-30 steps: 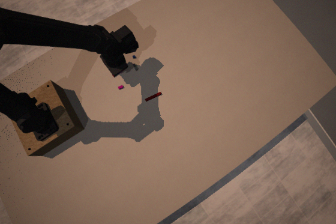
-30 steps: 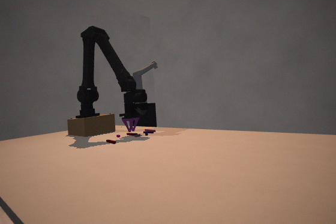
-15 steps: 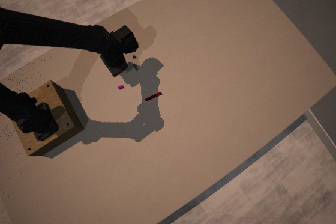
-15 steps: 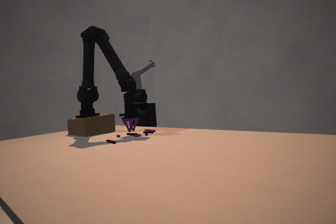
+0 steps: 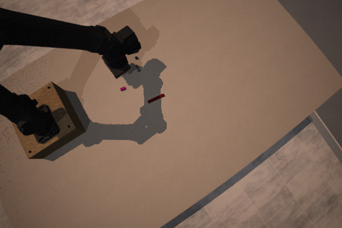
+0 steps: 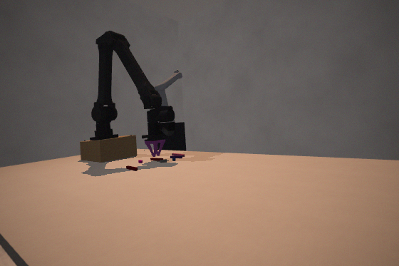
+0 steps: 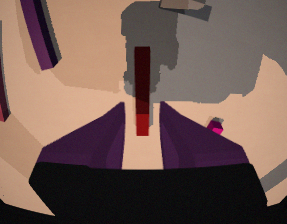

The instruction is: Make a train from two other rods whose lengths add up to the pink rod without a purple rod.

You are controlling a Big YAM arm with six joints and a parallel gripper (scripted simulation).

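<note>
The magenta rod is 6 cm to the right of my hand, 3 cm behind it and 2 cm below it. Round my hand: grey rod (7 cm ahead, 2 cm to the right, 2 cm below); purple rod (8 cm to the left, 5 cm ahead, 2 cm below); blue rod (9 cm ahead, 2 cm to the left, 2 cm below).
</note>
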